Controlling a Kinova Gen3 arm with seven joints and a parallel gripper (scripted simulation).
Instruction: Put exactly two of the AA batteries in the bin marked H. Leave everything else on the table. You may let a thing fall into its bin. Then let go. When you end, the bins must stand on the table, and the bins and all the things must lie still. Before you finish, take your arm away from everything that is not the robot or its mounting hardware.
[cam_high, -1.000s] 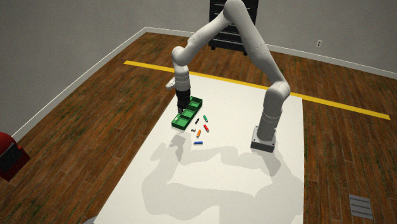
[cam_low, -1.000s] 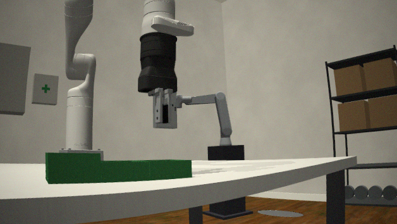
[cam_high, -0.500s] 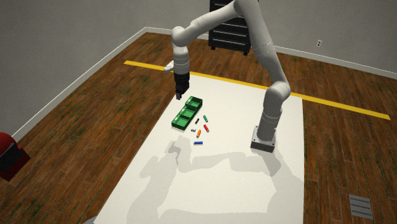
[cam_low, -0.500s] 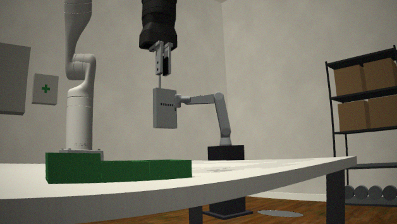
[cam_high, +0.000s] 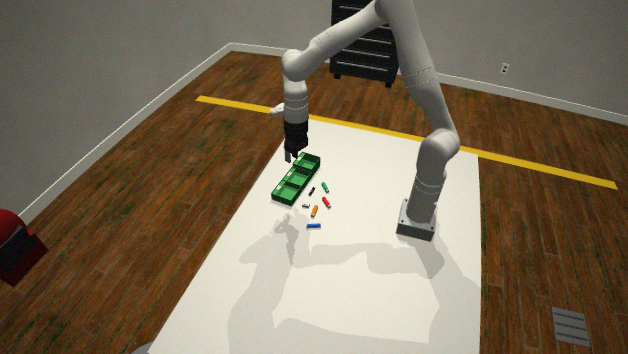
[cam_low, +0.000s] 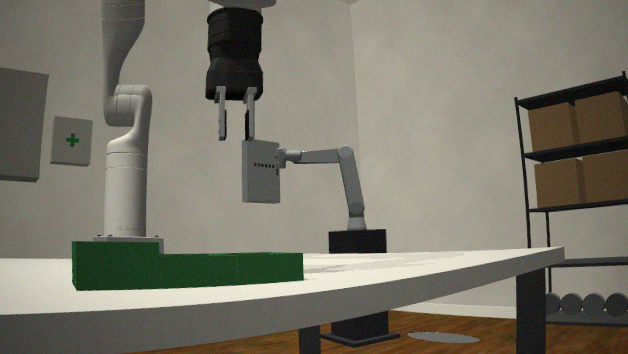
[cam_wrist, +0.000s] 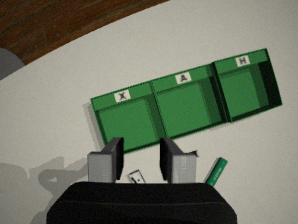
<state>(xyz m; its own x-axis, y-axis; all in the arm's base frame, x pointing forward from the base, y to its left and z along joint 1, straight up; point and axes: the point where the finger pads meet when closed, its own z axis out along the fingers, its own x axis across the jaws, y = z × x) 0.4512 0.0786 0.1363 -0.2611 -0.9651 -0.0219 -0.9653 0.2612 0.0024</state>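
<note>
Right now my hand is 90 mm past the green battery, 90 mm to the left of it and 180 mm above it. From my hand the other things lie so: green bin marked H (20 mm ahead, 70 mm to the right, 170 mm below); then pale piece (70 mm behind, 30 mm to the left, 180 mm below); then black battery (50 mm behind, 50 mm to the right, 190 mm below).
</note>
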